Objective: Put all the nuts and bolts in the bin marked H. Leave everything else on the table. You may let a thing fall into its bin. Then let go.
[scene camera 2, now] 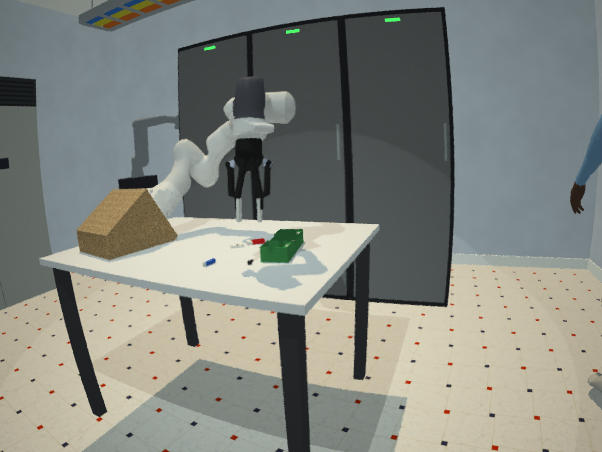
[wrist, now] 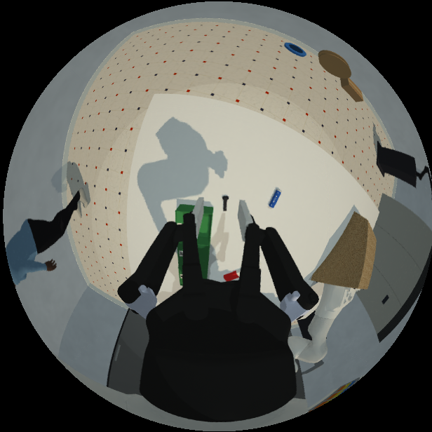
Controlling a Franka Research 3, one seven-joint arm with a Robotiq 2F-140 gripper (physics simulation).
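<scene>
A black bolt lies on the white table beside the green bin block. My gripper is partly open and empty, pointing down high above the table. In the wrist view the bolt shows between the two fingertips, well below them. The left finger hides part of the bin block. Its labels are too small or hidden to read, and I cannot tell what lies in its compartments. Small grey pieces or marks near the red object are too small to identify.
A blue cylinder-like object lies apart from the bolt. A red object lies near the bin block. A large brown wedge-shaped block stands near the arm's base. A person is beyond the table.
</scene>
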